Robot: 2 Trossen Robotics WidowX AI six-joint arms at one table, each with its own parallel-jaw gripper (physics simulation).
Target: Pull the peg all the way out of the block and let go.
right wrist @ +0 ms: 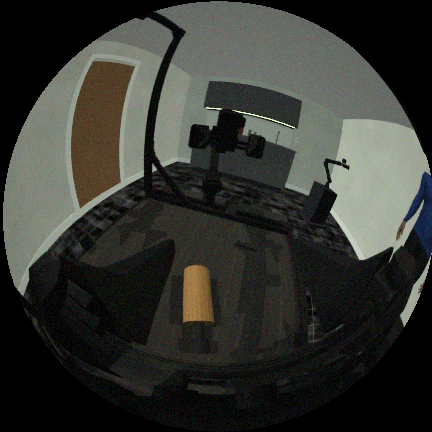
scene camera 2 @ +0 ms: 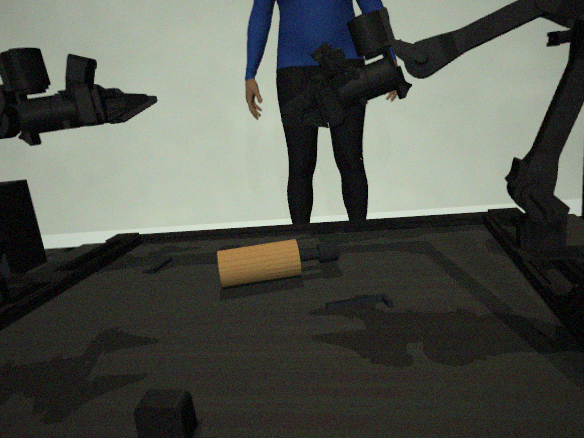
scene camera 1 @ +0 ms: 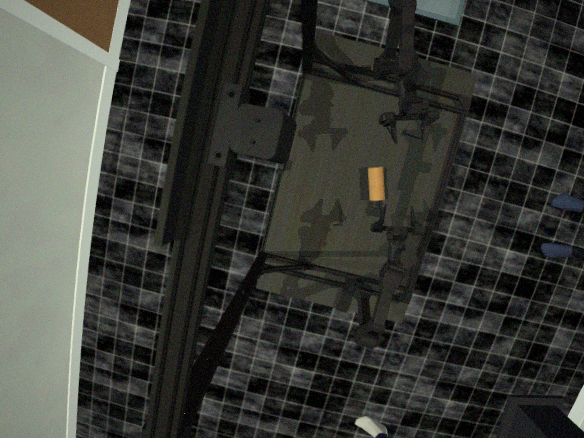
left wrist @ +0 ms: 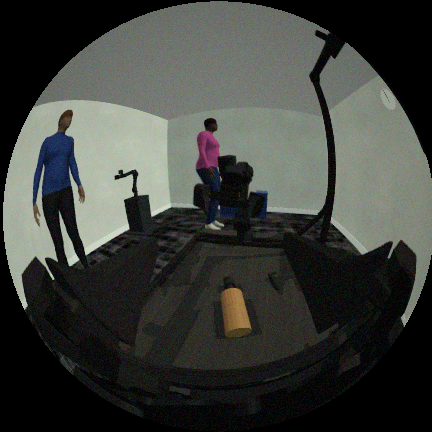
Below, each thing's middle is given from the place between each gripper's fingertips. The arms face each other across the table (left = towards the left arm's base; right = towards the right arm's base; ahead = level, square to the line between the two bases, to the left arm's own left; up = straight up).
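The cylindrical block [scene camera 2: 281, 259] is 31 cm below my left hand, and it's 15 cm to the right of that hand and 2 cm behind it. My right hand, though, is 26 cm above the block, 3 cm past it and 7 cm to the right of it.
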